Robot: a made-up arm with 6 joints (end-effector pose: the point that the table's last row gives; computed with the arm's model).
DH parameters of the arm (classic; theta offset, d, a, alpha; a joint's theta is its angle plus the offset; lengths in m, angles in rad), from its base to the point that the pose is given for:
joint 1: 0 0.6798 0.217 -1.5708
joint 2: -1.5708 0 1.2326 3.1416
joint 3: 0 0 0.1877 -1.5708
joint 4: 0 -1.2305 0 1.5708
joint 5: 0 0 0 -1.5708
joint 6: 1.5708 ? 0 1.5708
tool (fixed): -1.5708 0 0 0
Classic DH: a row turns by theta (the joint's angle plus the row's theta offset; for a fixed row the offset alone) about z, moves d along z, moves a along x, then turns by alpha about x.
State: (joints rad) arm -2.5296 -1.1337 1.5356 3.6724 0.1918 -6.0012
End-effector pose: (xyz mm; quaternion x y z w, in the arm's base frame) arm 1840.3 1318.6 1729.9 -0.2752 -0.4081 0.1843 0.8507
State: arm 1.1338 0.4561 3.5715 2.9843 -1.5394 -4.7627
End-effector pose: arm -174.1 -457.5 1405.4 0.1395 0.6332 -0.2007 0.7344
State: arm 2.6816 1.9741 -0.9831 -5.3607 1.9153 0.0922
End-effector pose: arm -322.9 -31.6 -327.7 0.3515 -0.3932 -0.8410 0.1202
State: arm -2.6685 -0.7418 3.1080 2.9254 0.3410 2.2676
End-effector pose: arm 1467.9 733.0 562.1 -0.8520 -0.0760 0.2544 0.4512
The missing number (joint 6, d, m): -0.2288
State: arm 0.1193 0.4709 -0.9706 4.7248 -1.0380 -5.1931
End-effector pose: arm 1102.1 330.6 466.7 0.4293 0.6752 0.2611 0.5401
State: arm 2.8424 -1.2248 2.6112 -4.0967 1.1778 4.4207
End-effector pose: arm 1777.6 -728.9 203.9 0.7818 -0.5464 -0.0939 0.2852
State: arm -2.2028 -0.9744 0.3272 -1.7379 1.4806 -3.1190
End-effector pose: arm 181.7 628.5 2618.0 -0.0112 -0.1447 0.9641 0.2224
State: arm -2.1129 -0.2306 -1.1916 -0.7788 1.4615 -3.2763
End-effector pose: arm -622.3 -723.5 1050.8 0.1403 -0.9376 0.2928 0.1246
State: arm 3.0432 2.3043 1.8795 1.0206 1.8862 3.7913
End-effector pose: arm -2320.3 42.7 -348.6 0.2102 -0.5640 -0.4278 0.6743
